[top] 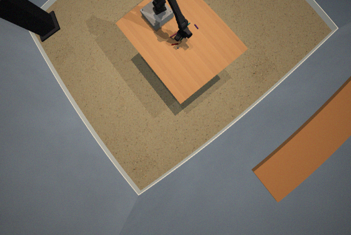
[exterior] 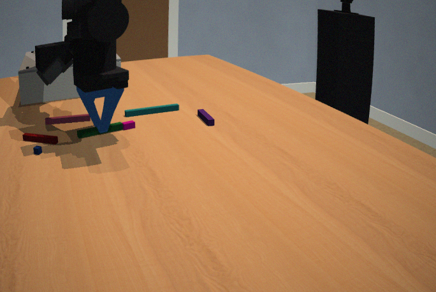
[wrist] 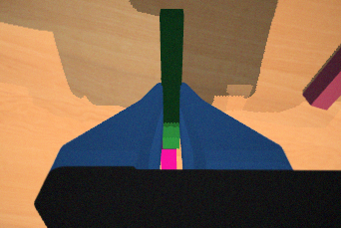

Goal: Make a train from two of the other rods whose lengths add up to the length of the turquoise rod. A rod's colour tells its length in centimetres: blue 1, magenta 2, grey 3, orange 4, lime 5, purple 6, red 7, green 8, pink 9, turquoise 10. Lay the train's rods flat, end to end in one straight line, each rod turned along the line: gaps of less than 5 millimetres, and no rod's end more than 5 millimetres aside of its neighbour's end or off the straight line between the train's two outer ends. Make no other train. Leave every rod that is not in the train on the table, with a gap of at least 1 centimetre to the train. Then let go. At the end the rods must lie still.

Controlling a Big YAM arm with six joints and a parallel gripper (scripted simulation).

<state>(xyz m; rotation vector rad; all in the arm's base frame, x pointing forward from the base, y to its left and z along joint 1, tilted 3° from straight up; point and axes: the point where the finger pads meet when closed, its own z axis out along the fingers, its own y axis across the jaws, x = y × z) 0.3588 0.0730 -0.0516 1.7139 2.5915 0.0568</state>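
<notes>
Now: hand 10 mm above the green rod. Also, from my hand: pink rod (70 mm to the right, 70 mm behind, 10 mm below); magenta rod (40 mm to the left, 20 mm behind, 10 mm below); red rod (110 mm to the right, 20 mm ahead, 10 mm below).
</notes>
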